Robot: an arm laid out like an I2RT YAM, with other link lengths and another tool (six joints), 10 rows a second.
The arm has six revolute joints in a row. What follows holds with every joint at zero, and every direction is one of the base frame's. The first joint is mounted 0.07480 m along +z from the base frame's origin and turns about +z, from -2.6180 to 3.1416 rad. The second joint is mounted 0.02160 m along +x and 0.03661 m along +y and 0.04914 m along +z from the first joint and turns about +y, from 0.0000 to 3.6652 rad. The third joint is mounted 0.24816 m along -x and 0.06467 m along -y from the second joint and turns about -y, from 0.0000 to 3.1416 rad. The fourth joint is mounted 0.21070 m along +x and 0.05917 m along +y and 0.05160 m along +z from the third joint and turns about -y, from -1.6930 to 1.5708 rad. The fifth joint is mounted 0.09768 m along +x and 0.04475 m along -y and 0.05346 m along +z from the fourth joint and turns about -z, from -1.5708 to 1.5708 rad. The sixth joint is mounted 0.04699 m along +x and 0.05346 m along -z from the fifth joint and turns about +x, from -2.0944 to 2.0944 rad. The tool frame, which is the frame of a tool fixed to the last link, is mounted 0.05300 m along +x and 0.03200 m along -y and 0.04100 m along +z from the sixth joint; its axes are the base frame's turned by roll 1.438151, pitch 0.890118 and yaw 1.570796 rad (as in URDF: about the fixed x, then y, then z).
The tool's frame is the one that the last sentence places.
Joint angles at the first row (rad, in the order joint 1, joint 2, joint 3, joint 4, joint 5, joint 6):
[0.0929, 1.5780, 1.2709, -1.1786, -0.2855, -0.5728]
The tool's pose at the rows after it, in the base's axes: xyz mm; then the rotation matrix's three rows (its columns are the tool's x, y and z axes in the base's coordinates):
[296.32 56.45 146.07], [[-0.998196 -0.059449 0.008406], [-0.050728 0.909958 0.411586], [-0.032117 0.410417 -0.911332]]
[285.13 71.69 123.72], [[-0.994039 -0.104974 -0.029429], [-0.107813 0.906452 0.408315], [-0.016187 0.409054 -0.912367]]
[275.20 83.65 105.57], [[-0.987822 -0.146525 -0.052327], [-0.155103 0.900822 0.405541], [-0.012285 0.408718 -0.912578]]
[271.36 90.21 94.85], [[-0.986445 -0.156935 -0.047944], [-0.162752 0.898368 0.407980], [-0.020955 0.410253 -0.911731]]
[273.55 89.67 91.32], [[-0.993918 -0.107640 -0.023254], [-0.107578 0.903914 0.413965], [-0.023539 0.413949 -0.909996]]
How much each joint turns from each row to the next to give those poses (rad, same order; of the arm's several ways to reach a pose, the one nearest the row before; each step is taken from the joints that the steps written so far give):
[0.0622, 0.0000, -0.0938, 0.0718, 0.0000, 0.0008]
[0.0572, 0.0000, -0.1007, 0.0846, 0.0000, 0.0000]
[0.0481, 0.0000, -0.0867, 0.0828, 0.0000, 0.0004]
[0.0297, 0.0000, -0.0560, 0.0713, 0.0003, 0.0229]
[0.0076, -0.0001, -0.0199, 0.0416, 0.0008, 0.0659]

